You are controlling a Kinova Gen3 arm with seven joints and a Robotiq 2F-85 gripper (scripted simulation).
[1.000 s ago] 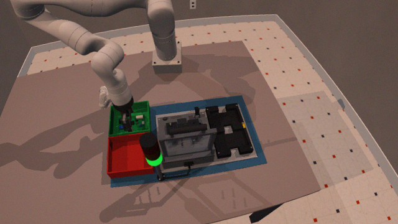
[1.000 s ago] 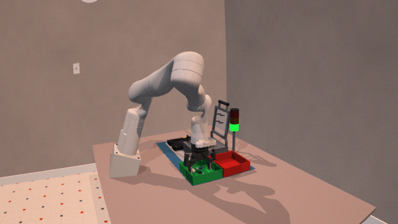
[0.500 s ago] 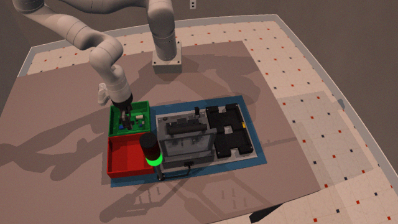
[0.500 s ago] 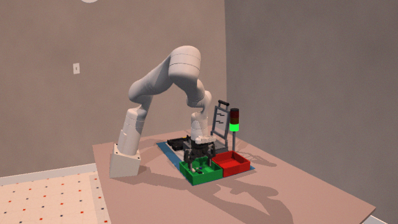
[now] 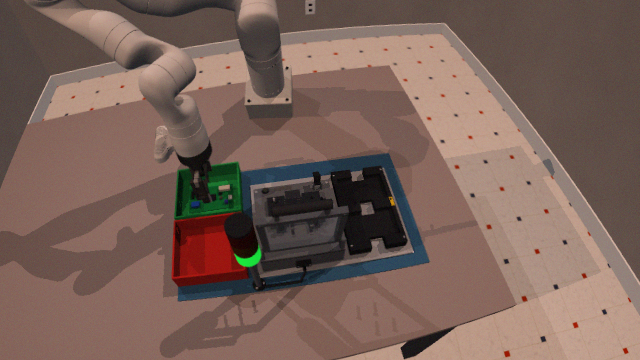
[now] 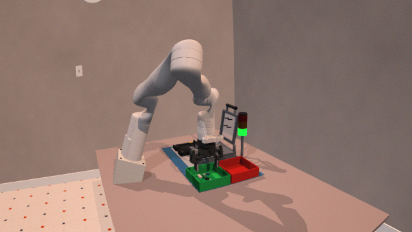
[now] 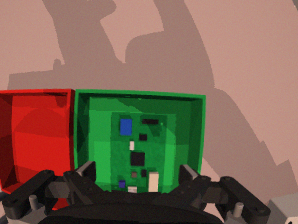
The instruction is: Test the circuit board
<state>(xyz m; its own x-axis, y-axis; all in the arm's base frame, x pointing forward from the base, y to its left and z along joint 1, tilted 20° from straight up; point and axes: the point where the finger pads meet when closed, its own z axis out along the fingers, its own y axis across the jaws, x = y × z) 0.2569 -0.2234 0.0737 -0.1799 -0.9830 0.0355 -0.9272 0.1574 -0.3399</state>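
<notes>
My gripper is now 5 cm above the green bin. Also, from my hand: red bin: 15 cm ahead, 5 cm below, 3 cm to the right; then green circuit board: 5 cm below; then tester lid: 25 cm ahead, 15 cm to the left, 12 cm above.
</notes>
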